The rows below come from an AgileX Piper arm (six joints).
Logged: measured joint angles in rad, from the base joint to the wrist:
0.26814, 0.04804, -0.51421, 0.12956, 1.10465, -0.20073
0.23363, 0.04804, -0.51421, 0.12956, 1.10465, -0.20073
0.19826, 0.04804, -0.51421, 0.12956, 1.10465, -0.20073
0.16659, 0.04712, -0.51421, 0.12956, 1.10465, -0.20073
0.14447, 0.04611, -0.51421, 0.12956, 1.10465, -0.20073
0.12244, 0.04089, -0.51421, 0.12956, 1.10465, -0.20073
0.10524, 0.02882, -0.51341, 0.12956, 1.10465, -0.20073
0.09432, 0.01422, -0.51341, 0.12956, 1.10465, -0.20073
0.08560, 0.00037, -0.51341, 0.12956, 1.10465, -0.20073
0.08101, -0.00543, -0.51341, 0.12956, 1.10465, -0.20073
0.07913, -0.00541, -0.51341, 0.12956, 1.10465, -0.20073
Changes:
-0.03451, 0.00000, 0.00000, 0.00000, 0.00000, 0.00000
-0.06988, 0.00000, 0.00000, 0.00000, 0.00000, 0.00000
-0.10155, -0.00092, 0.00000, 0.00000, 0.00000, 0.00000
-0.12367, -0.00193, 0.00000, 0.00000, 0.00000, 0.00000
-0.14570, -0.00715, 0.00000, 0.00000, 0.00000, 0.00000
-0.16290, -0.01922, 0.00080, 0.00000, 0.00000, 0.00000
-0.17382, -0.03382, 0.00080, 0.00000, 0.00000, 0.00000
-0.18254, -0.04767, 0.00080, 0.00000, 0.00000, 0.00000
-0.18713, -0.05347, 0.00080, 0.00000, 0.00000, 0.00000
-0.18901, -0.05345, 0.00080, 0.00000, 0.00000, 0.00000

